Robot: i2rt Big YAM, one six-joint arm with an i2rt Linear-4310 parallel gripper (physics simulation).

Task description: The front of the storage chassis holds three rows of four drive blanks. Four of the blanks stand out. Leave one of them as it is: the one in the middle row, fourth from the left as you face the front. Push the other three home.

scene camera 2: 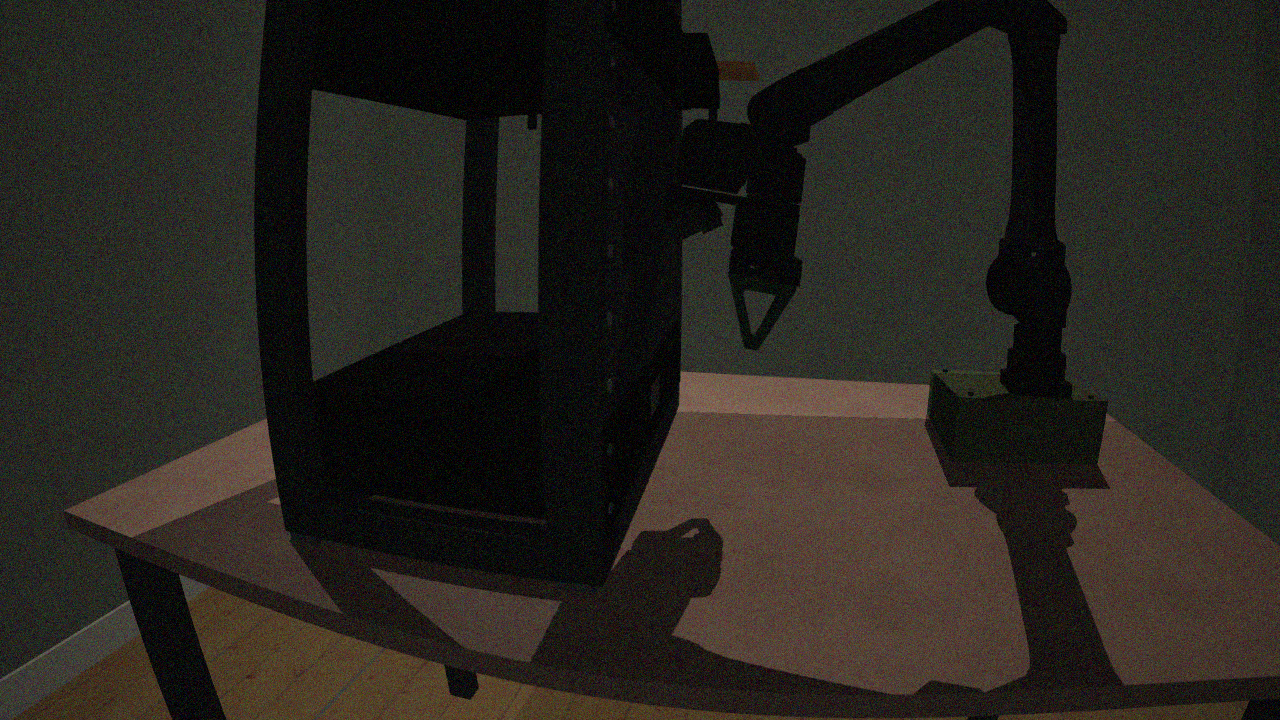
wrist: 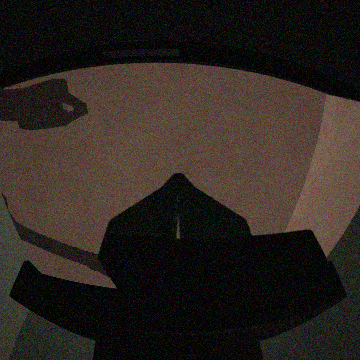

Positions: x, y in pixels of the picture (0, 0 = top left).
Scene:
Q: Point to a dark rack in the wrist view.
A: At 309, 50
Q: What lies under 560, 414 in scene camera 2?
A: A dark rack.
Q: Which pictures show my gripper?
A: Scene camera 2 and the wrist view: all of them.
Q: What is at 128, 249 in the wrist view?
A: My gripper.

